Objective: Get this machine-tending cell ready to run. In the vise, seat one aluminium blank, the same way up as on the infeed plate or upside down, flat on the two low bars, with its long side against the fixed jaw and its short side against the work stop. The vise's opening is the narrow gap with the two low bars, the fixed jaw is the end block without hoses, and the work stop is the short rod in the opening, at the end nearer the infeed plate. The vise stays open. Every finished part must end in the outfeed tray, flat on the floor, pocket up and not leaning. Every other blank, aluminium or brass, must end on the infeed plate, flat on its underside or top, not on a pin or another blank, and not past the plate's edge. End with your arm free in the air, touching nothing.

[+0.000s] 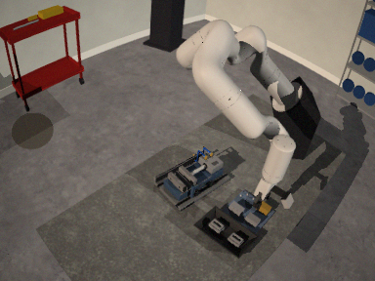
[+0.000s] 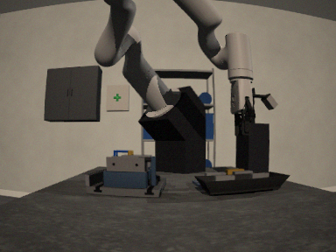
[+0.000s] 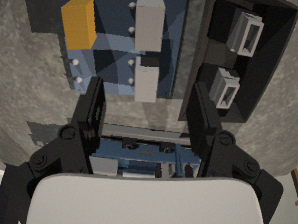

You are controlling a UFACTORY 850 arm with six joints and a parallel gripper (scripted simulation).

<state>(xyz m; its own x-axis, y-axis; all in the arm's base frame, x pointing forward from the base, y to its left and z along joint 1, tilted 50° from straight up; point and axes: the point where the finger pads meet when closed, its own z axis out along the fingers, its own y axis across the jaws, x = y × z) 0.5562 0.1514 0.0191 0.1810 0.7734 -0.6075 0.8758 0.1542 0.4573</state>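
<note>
Right now the brass blank is 15 cm below my hand, 9 cm behind it and 2 cm to the left of it. Round my hand: vise (33 cm to the right, 13 cm below, 6 cm behind).
</note>
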